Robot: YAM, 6 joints.
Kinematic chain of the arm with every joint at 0, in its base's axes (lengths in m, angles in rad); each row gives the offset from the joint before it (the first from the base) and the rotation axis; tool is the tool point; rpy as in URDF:
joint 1: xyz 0 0 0.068 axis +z
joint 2: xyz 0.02 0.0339 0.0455 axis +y
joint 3: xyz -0.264 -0.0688 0 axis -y
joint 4: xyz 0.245 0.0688 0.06 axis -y
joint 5: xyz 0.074 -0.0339 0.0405 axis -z
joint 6: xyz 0.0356 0 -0.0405 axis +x
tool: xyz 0 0 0 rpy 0 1.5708 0
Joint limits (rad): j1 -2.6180..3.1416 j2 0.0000..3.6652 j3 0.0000..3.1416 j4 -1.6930..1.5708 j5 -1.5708..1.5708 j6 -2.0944..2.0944
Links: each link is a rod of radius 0.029 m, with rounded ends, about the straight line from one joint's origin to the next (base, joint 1, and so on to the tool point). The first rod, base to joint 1, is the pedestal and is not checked.
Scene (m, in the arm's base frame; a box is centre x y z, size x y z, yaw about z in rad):
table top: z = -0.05
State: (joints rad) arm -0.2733 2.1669 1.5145 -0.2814 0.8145 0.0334
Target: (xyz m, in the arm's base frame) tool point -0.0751 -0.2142 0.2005
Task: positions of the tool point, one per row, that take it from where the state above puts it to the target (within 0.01 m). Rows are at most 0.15 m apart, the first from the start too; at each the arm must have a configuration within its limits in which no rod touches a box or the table.
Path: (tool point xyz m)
1: 0.3528 -0.2345 0.1694
2: 0.2564 -0.2889 0.1835
3: 0.1559 -0.3104 0.1937
4: 0.0618 -0.3010 0.2000
5: -0.0172 -0.2664 0.2023
6: -0.0751 -0.2142 0.2005

